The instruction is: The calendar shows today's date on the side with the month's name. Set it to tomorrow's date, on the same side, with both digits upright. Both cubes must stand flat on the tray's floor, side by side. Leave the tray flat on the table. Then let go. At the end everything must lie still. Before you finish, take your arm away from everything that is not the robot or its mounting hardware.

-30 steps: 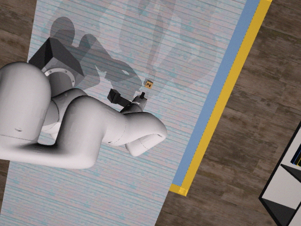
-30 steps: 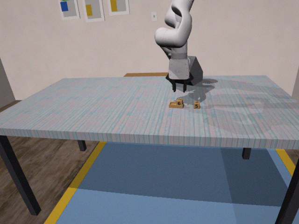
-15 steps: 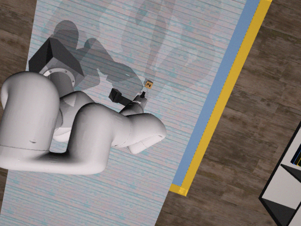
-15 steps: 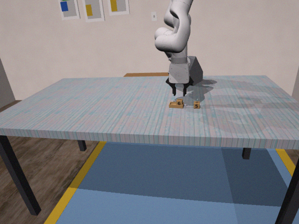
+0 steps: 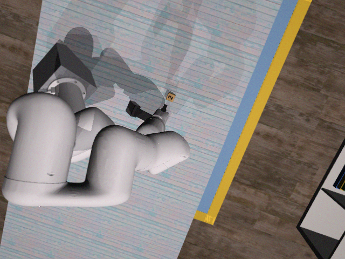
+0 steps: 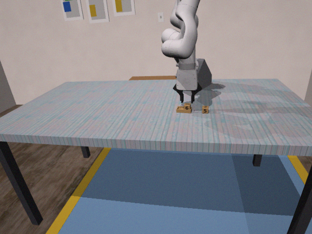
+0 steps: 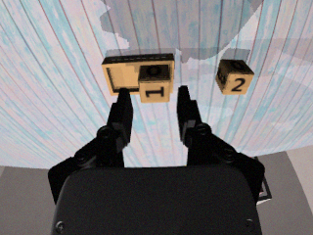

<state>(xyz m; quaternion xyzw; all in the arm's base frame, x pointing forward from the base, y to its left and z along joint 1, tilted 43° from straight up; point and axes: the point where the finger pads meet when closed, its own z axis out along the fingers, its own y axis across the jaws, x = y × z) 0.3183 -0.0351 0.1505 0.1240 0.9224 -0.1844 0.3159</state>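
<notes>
My hand is 40 mm above the wooden digit cube. Also, from my hand: wooden calendar tray 10 mm behind, 10 mm to the right, 60 mm below.
</notes>
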